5 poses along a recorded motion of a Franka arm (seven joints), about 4.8 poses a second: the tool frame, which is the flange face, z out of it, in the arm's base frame.
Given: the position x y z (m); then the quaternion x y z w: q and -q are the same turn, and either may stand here.
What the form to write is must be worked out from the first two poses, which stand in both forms.
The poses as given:
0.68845 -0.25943 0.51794 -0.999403 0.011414 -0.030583 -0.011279
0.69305 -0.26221 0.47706 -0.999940 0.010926 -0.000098 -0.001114
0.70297 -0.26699 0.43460 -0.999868 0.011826 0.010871 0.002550
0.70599 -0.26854 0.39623 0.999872 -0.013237 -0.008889 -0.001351
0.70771 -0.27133 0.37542 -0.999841 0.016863 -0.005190 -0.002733
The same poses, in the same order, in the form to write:
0.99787 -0.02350 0.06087 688.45; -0.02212 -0.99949 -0.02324 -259.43; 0.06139 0.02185 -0.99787 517.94; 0 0 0 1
0.99976 -0.02185 0.00017 693.05; -0.02185 -0.99976 -0.00223 -262.21; 0.00022 0.00223 -1.00000 477.06; 0 0 0 1
0.99948 -0.02370 -0.02168 702.97; -0.02359 -0.99971 0.00536 -266.99; -0.02180 -0.00484 -0.99975 434.60; 0 0 0 1
0.99949 -0.02649 -0.01774 705.99; -0.02645 -0.99965 0.00294 -268.54; -0.01781 -0.00247 -0.99984 396.23; 0 0 0 1
0.99938 -0.03375 0.01029 707.71; -0.03369 -0.99942 -0.00564 -271.33; 0.01047 0.00529 -0.99993 375.42; 0 0 0 1

